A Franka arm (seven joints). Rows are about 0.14 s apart.
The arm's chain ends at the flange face. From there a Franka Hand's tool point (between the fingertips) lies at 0.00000 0.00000 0.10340 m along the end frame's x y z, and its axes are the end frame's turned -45 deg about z.
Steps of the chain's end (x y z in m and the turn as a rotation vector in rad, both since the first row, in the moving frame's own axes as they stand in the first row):
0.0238, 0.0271, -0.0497, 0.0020, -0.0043, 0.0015
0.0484, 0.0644, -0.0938, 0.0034, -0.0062, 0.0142
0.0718, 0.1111, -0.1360, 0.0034, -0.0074, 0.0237
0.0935, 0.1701, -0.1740, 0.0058, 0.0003, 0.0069
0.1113, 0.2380, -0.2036, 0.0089, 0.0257, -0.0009
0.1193, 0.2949, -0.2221, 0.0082, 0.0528, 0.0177
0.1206, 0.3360, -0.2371, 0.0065, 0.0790, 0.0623
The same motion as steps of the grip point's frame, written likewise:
-0.0025, 0.0355, -0.0497, 0.0045, -0.0016, 0.0015
-0.0115, 0.0791, -0.0938, 0.0068, -0.0020, 0.0142
-0.0281, 0.1285, -0.1360, 0.0076, -0.0028, 0.0237
-0.0537, 0.1860, -0.1740, 0.0039, 0.0043, 0.0069
-0.0871, 0.2482, -0.2036, -0.0119, 0.0245, -0.0009
-0.1197, 0.2962, -0.2222, -0.0315, 0.0431, 0.0177
-0.1462, 0.3284, -0.2374, -0.0513, 0.0605, 0.0623

